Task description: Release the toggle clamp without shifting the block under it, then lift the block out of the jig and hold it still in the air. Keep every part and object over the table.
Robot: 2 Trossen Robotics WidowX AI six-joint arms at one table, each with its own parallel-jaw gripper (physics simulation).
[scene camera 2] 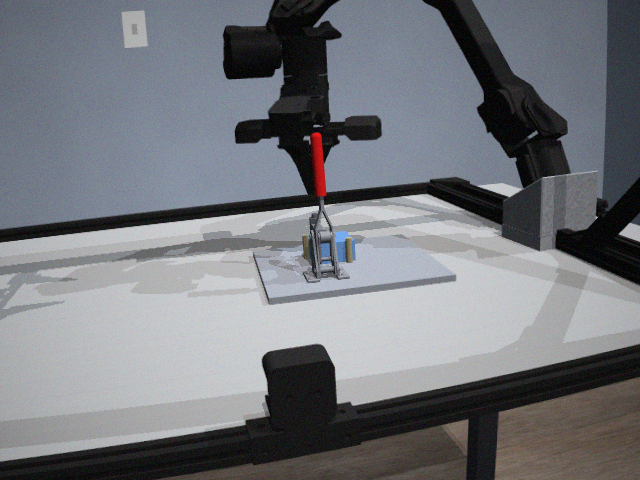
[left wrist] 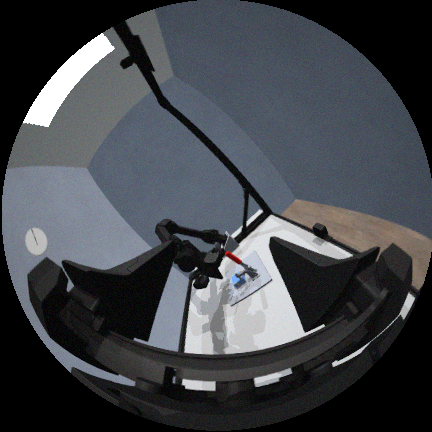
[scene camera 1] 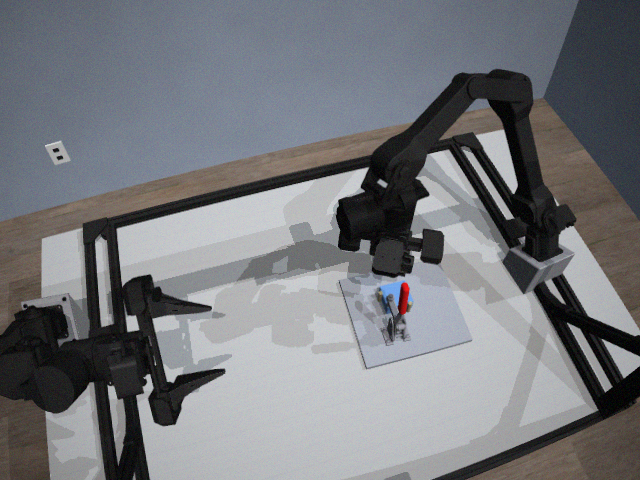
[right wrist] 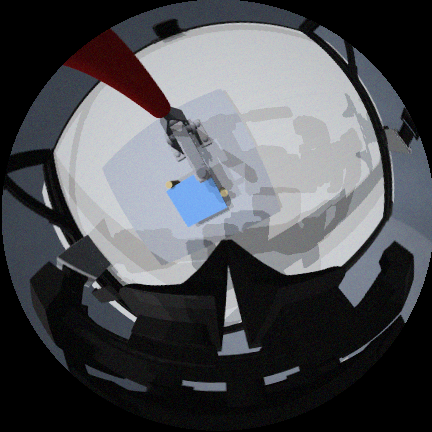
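The blue block sits on the grey jig plate, beside brass pins. The toggle clamp's red handle stands upright; its metal arm reaches to the block's edge. Whether its tip presses on the block is unclear. My right gripper is shut and empty, pointing down above the plate, behind the handle in scene camera 2. My left gripper is open and empty at the left, far from the jig.
A black frame rail runs round the white table. A black box-shaped part stands on the near rail. The right arm's grey base mount stands at the right.
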